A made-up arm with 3 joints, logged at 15 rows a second.
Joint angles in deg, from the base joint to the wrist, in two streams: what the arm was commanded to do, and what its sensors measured. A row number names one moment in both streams.
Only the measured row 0 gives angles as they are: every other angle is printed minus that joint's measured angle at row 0.
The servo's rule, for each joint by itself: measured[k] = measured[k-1] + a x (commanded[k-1-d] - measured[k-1]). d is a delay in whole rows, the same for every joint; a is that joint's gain. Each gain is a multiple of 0.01, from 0.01 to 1. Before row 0 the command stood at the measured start. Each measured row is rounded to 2 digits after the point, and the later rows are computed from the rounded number. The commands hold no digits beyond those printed.
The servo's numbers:
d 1
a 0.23 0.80 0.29
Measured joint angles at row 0:
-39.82 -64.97 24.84
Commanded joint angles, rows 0 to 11:
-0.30 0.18 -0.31
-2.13 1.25 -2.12
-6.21 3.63 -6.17
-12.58 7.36 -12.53
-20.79 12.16 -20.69
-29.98 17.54 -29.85
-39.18 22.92 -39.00
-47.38 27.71 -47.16
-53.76 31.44 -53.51
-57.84 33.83 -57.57
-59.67 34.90 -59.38
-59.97 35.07 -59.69
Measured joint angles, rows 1 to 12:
0.00 0.00 0.00
-0.07 0.14 -0.09
-0.54 1.03 -0.68
-1.84 3.11 -2.27
-4.31 6.51 -5.25
-8.10 11.03 -9.73
-13.13 16.24 -15.56
-19.12 21.58 -22.36
-25.62 26.48 -29.55
-32.09 30.45 -36.50
-38.01 33.15 -42.61
-42.99 34.55 -47.47

